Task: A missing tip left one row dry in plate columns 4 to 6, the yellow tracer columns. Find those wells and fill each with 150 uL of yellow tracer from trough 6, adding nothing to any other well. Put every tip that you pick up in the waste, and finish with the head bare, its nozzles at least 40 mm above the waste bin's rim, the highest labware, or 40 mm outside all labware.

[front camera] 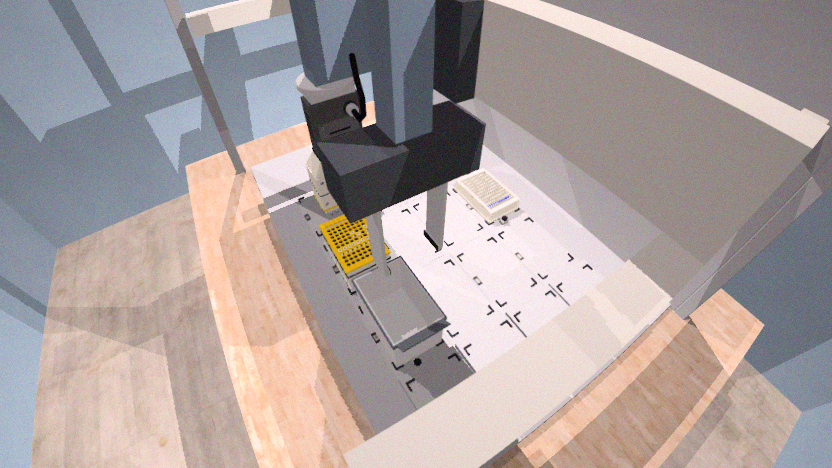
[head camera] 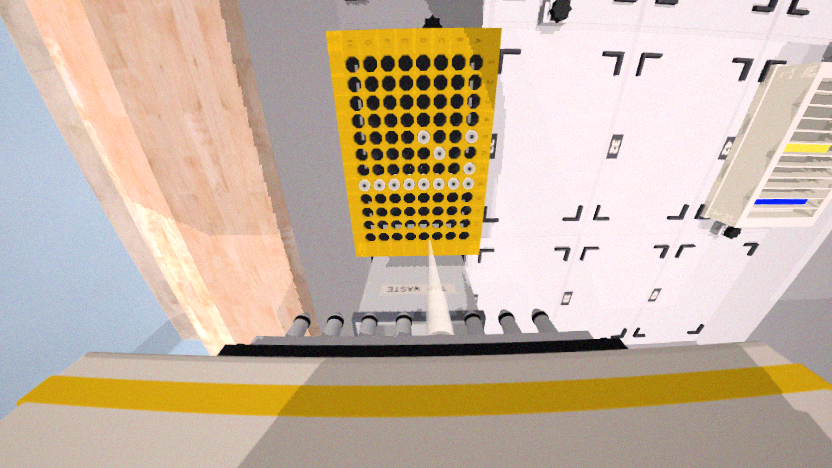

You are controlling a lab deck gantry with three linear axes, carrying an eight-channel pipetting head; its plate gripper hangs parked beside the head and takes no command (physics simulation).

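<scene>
The pipetting head [front camera: 317,181] [head camera: 407,430] carries one long pale tip [head camera: 437,296] on its fifth nozzle from the left in the head view; the other seven nozzles are bare. The yellow tip rack [front camera: 353,243] [head camera: 414,249] holds white tips at D5, A5, C6 and A7 and a full column 8. The grey tip waste bin [front camera: 420,336] [head camera: 413,272] stands beside it. The cream trough block [front camera: 487,192] [head camera: 734,168] shows yellow liquid [head camera: 807,148] and blue liquid [head camera: 779,201]. The parked gripper [front camera: 410,260] hangs open, its two fingers apart. I cannot make out the well plate.
The gripper's dark body [front camera: 407,165] hides part of the head and rack in the front view. A wooden ledge [front camera: 256,325] [head camera: 192,116] runs along the left side. Black corner brackets mark the white deck. A pale front rail [front camera: 500,372] crosses the near side.
</scene>
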